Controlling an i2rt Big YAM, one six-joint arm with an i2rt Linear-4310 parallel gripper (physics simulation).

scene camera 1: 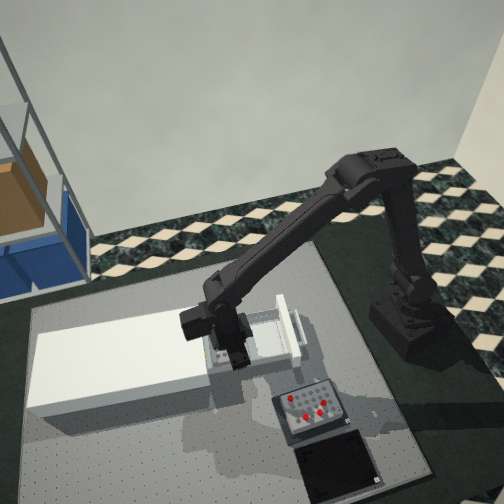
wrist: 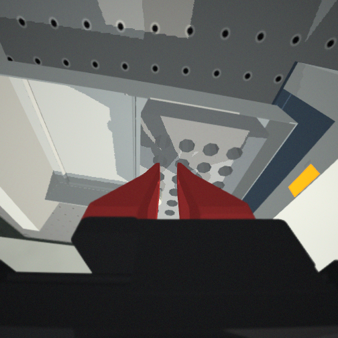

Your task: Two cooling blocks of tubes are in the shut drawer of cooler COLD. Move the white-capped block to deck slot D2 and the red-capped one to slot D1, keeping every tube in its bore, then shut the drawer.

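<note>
The COLD cooler [scene camera 1: 120, 350] [wrist: 320, 220] has its drawer [scene camera 1: 288, 330] [wrist: 100, 85] pulled out. A grey block [scene camera 1: 221, 356] [wrist: 205, 131] with bores sits in the drawer's compartment nearest the cooler body. A small pale spot by the left finger in the wrist view may be a white cap; the block's other tubes are hidden or unclear. My gripper [scene camera 1: 239, 361] [wrist: 168, 169] is over this block, pointing down, nearly closed with nothing between its red fingers. The red-capped block [scene camera 1: 312, 406] sits on one dark deck slot [scene camera 1: 281, 417], with several red caps showing. The other deck slot [scene camera 1: 337, 467] is bare; labels are unreadable.
The drawer's other compartment [scene camera 1: 267, 340] [wrist: 75, 120], nearer its front panel, holds no block. The drawer handle [scene camera 1: 300, 327] sticks out toward the arm base [scene camera 1: 407, 332]. A perforated board [scene camera 1: 125, 465] [wrist: 170, 52] lies beneath. A shelf rack [scene camera 1: 89, 255] stands at the left.
</note>
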